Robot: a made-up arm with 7 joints. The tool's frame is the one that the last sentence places.
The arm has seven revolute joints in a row. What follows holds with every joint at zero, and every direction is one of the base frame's. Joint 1 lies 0.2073 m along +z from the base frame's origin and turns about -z. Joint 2 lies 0.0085 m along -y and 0.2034 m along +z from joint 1 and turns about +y. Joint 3 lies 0.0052 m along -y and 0.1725 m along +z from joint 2 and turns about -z. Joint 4 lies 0.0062 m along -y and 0.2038 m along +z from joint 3 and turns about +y. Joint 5 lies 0.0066 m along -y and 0.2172 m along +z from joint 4 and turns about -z. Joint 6 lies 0.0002 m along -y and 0.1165 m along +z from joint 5 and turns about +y. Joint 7 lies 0.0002 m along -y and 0.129 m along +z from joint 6 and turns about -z. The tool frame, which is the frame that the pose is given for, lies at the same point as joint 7; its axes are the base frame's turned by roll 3.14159, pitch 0 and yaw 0 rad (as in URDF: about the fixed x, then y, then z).
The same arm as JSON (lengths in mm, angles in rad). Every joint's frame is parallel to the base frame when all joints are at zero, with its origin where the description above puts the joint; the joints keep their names.
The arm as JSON. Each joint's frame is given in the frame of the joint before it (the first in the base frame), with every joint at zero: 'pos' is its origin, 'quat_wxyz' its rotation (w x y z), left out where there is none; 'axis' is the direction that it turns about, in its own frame. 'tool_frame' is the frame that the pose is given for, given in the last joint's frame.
{
  "length_unit": "mm",
  "angle_unit": "rad",
  "joints": [
    {
      "joint": "joint 1",
      "pos": [
        0.0,
        0.0,
        207.3
      ],
      "axis": "-z"
    },
    {
      "joint": "joint 2",
      "pos": [
        0.0,
        -8.5,
        203.4
      ],
      "axis": "+y"
    },
    {
      "joint": "joint 3",
      "pos": [
        0.0,
        -5.2,
        172.5
      ],
      "axis": "-z"
    },
    {
      "joint": "joint 4",
      "pos": [
        0.0,
        -6.2,
        203.8
      ],
      "axis": "+y"
    },
    {
      "joint": "joint 5",
      "pos": [
        0.0,
        -6.6,
        217.2
      ],
      "axis": "-z"
    },
    {
      "joint": "joint 6",
      "pos": [
        0.0,
        -0.2,
        116.5
      ],
      "axis": "+y"
    },
    {
      "joint": "joint 7",
      "pos": [
        0.0,
        -0.2,
        129.0
      ],
      "axis": "-z"
    }
  ],
  "tool_frame": {
    "pos": [
      0.0,
      0.0,
      0.0
    ],
    "quat_wxyz": [
      0.000001,
      1.000004,
      0.0,
      0.0
    ]
  }
}

